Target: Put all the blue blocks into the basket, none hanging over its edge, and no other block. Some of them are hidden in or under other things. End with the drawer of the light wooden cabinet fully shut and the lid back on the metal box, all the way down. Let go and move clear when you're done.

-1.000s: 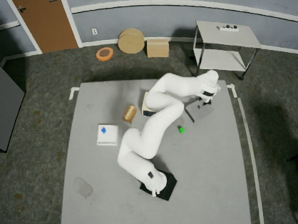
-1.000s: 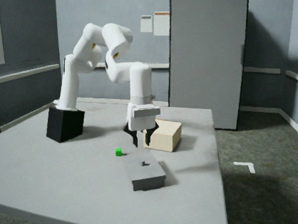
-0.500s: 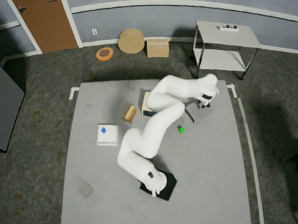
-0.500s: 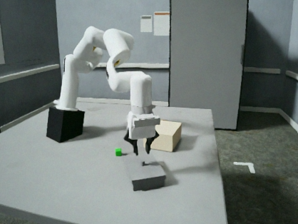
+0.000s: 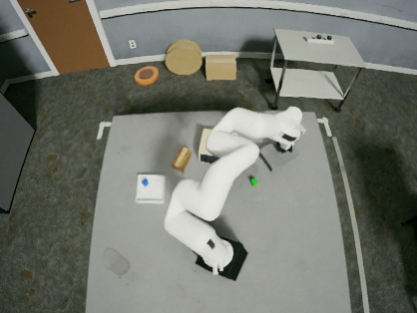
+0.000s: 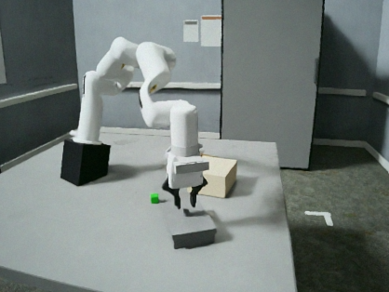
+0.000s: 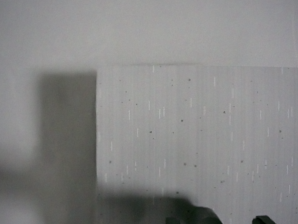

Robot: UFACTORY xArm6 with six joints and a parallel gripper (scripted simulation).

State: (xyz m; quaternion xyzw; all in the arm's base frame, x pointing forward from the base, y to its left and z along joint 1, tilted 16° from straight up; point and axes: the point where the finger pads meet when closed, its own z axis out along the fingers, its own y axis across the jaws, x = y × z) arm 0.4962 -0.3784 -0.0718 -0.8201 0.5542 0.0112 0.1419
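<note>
Right now my hand is 50 mm above the lid. The rest, counted from my hand: light wooden cabinet: 60 mm ahead, 320 mm to the left, 60 mm below; metal box: 80 mm below; green block: 140 mm behind, 160 mm to the left, 90 mm below.
</note>
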